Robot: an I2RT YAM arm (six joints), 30 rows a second.
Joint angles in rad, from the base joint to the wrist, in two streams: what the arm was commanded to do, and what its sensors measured. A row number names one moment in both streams.
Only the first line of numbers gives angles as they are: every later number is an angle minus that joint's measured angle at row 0.
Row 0, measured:
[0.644, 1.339, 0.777, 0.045, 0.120, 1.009]
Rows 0 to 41, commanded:
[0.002, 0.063, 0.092, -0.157, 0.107, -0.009]
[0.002, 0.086, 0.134, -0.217, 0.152, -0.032]
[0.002, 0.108, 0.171, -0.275, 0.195, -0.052]
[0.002, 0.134, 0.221, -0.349, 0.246, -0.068]
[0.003, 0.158, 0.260, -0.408, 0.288, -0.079]
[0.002, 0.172, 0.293, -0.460, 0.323, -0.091]
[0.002, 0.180, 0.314, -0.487, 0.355, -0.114]
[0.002, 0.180, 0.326, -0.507, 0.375, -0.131]
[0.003, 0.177, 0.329, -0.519, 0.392, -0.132]
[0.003, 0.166, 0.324, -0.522, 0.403, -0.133]
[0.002, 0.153, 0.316, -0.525, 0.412, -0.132]
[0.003, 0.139, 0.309, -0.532, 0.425, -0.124]
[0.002, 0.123, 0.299, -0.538, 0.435, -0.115]
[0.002, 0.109, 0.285, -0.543, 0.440, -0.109]
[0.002, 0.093, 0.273, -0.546, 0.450, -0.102]
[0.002, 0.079, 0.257, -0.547, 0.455, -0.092]
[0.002, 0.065, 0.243, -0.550, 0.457, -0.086]
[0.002, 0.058, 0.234, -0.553, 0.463, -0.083]
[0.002, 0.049, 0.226, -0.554, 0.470, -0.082]
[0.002, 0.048, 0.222, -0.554, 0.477, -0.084]
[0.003, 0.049, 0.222, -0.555, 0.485, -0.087]
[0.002, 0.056, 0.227, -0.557, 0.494, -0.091]
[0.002, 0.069, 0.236, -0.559, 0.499, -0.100]
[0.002, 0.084, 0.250, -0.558, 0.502, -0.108]
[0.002, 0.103, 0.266, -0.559, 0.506, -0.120]
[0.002, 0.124, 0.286, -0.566, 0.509, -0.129]
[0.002, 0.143, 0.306, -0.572, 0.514, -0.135]
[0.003, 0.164, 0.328, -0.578, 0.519, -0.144]
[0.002, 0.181, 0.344, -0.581, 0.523, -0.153]
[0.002, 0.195, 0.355, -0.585, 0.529, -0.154]
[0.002, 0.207, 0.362, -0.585, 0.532, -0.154]
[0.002, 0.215, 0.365, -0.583, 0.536, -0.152]
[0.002, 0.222, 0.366, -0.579, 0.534, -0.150]
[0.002, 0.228, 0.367, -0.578, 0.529, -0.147]
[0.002, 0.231, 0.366, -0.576, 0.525, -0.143]
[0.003, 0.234, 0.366, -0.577, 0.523, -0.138]
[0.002, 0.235, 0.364, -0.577, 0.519, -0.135]
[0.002, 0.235, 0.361, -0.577, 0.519, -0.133]
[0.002, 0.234, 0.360, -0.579, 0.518, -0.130]
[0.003, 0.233, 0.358, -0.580, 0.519, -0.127]
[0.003, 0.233, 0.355, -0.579, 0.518, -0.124]
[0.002, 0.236, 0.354, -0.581, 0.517, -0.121]
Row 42, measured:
[0.000, 0.228, 0.345, -0.565, 0.501, -0.133]
